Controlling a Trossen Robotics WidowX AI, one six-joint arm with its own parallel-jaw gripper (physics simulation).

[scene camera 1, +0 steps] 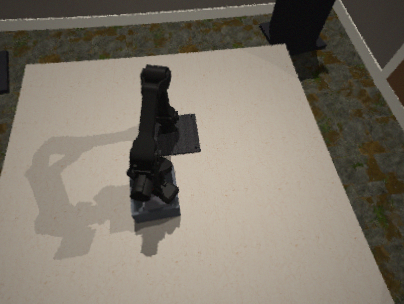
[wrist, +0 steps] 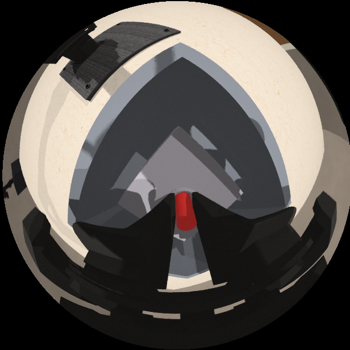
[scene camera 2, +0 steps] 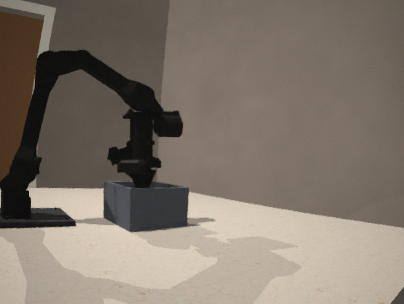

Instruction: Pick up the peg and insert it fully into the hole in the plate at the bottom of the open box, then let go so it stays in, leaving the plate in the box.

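Where they show: gripper, fingertip midpoint: [scene camera 1: 155, 191]; arm's base, link origin: [scene camera 1: 168, 126] [scene camera 2: 14, 216].
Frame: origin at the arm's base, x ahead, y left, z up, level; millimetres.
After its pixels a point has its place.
A blue-grey open box [scene camera 1: 157, 216] {z 28, x 379, y -133 mm} [scene camera 2: 159, 209] {z 36, x 286, y -200 mm} [wrist: 276, 150] stands on the table. A grey plate [wrist: 182, 167] lies at the bottom of the box in the wrist view. The red peg [wrist: 185, 212] stands about upright between the fingertips, its far end at the plate where the hole is; the fingertips partly hide that spot, so how deep it sits cannot be told. My gripper [scene camera 2: 143, 185] [wrist: 183, 197] is shut on the peg, pointing down, with its fingers reaching below the box's rim. The peg does not show in the two scene views.
The arm's dark base plate [scene camera 1: 187, 137] {z -3, x 77, y 64 mm} [scene camera 2: 52, 217] {z 0, x 84, y -37 mm} [wrist: 117, 47] is fixed on the table beside the box. The box's walls surround the fingers closely. A dark stand [scene camera 1: 300, 22] is on the floor beyond the table's far edge.
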